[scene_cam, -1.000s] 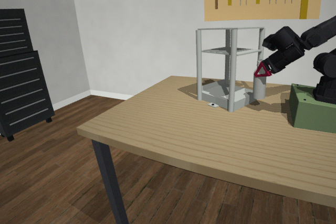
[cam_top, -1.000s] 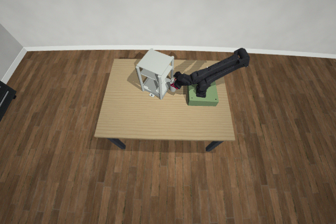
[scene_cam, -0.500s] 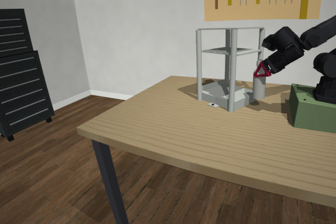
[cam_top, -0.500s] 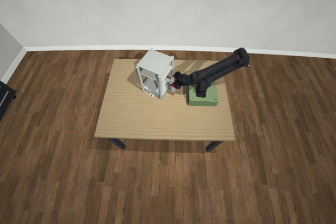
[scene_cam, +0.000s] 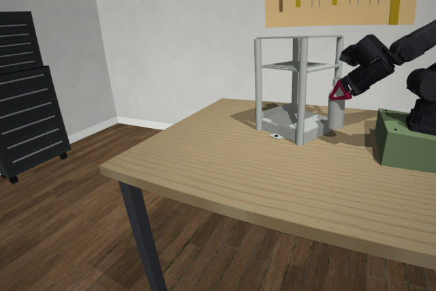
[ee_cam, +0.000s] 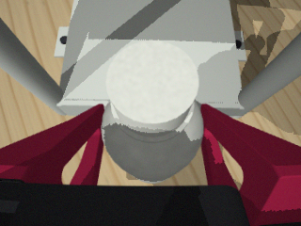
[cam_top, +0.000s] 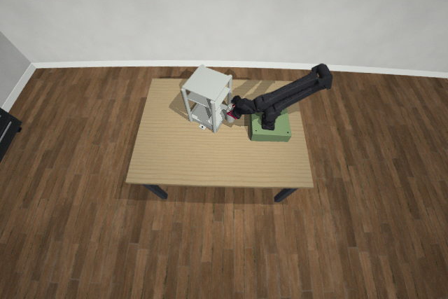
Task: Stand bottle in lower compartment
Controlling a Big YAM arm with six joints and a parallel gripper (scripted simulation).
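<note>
Now: the shelving unit 150 mm ahead of my hand, 60 mm to the right of it and 20 mm above it. The rest, counted from my hand: white bottle (right at my hand).
</note>
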